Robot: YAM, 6 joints.
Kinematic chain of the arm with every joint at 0, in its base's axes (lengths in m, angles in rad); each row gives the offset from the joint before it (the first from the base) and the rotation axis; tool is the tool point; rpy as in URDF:
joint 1: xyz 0 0 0.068 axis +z
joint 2: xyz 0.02 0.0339 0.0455 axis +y
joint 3: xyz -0.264 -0.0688 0 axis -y
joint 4: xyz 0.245 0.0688 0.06 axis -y
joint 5: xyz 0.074 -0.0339 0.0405 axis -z
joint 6: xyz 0.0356 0 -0.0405 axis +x
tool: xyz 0 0 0 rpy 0 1.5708 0
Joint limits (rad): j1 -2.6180..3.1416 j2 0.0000..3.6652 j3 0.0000..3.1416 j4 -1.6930..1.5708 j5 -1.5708..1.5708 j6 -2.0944..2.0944
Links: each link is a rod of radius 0.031 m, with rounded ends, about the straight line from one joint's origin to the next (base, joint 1, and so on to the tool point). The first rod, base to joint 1, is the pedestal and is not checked.
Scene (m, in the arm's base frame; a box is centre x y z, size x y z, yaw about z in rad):
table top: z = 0
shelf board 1: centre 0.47 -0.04 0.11 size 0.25 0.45 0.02 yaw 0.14
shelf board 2: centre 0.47 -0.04 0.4 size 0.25 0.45 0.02 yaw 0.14
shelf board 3: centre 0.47 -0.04 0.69 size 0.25 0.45 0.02 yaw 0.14
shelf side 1: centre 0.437 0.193 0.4 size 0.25 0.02 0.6 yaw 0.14
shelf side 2: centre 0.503 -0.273 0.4 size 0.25 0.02 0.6 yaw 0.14
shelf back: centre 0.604 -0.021 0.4 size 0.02 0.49 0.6 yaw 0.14
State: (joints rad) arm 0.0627 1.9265 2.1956 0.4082 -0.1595 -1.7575
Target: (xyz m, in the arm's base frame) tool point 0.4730 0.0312 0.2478
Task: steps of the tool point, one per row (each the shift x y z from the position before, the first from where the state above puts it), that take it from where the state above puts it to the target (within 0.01 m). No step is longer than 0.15 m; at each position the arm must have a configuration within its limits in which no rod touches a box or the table.
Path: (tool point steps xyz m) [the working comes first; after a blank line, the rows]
Joints at the target: 0.0529 1.9956 1.4756 0.1780 -0.1736 -1.7575
Straight joint move there: touches shelf board 2.

1: -0.0466 -0.0619 0.0010
2: -0.0568 -0.0461 -0.0110
3: -0.0608 -0.0295 -0.0229
4: 0.0256 0.0292 -0.0879
5: -0.0038 0.0380 -0.0939
6: -0.0346 0.0367 -0.0899
7: 0.0785 0.0064 0.0215
8: 0.0803 0.0111 0.0001
9: 0.0751 0.0155 -0.0216

